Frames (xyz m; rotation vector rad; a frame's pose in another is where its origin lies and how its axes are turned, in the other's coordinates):
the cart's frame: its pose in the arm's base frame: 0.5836 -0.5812 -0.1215 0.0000 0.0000 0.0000
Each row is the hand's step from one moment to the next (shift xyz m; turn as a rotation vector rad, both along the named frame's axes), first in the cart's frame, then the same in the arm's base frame.
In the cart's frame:
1: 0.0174 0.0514 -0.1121 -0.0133 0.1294 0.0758
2: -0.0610 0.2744 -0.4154 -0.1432 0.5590 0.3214
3: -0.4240 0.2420 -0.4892 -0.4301 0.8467 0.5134
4: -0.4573 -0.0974 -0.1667 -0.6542 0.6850 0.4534
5: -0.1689 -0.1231 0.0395 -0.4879 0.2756 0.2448
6: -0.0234 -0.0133 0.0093 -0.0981 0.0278 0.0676
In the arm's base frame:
1: 0.0174 0.0514 -0.1121 -0.0133 0.1294 0.0758
2: -0.0610 0.2744 -0.4154 -0.1432 0.5590 0.3214
3: -0.4240 0.2420 -0.4892 -0.4301 0.8467 0.5134
4: -0.4573 -0.0974 -0.1667 -0.6542 0.6850 0.4534
5: -0.1689 -0.1231 0.0395 -0.4879 0.2756 0.2448
6: -0.0234 -0.0133 0.0093 -0.0981 0.0278 0.0676

